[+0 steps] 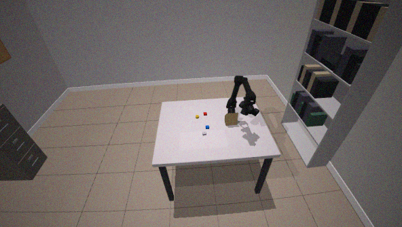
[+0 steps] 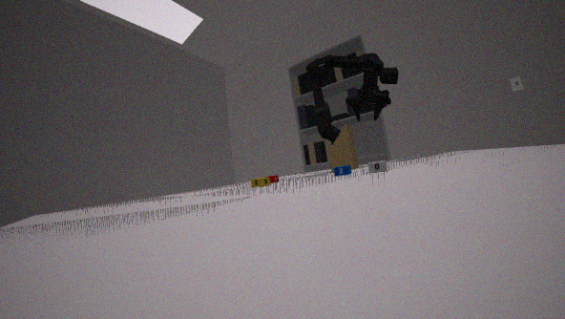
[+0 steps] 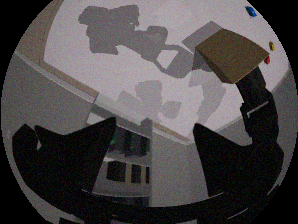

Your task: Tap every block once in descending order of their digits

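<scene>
The red block lies 370 mm ahead of my gripper tip, 290 mm to the right of it and 180 mm below it. Also, from my gripper tip: yellow block: 460 mm ahead, 260 mm to the right, 180 mm below; blue block: 390 mm ahead, 180 mm below, 80 mm to the right; grey-white block: 440 mm ahead, 180 mm below.
</scene>
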